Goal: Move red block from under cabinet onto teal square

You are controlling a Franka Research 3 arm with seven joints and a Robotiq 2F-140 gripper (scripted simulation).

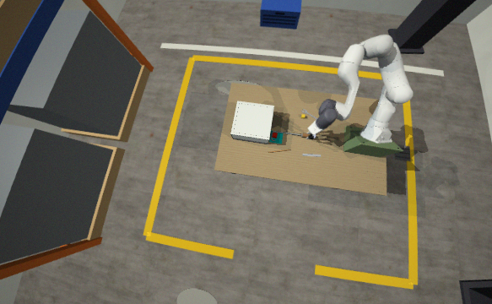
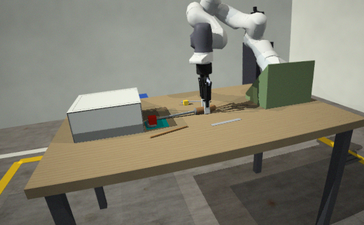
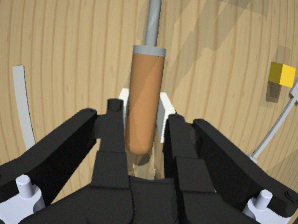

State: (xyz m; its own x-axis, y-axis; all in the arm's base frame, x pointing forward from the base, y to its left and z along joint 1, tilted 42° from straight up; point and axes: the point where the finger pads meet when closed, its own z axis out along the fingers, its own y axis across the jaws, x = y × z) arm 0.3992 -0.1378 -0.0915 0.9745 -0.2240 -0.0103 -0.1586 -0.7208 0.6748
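The hook tool lies 130 mm ahead of my hand, 20 mm to the left of it and 20 mm below it. Round my hand: yellow cube: 180 mm to the right, 30 mm ahead, 20 mm below; flat grey bar: 160 mm to the left, 40 mm below, 20 mm behind; grey fork-like tool: 190 mm to the right, 40 mm behind, 30 mm below.
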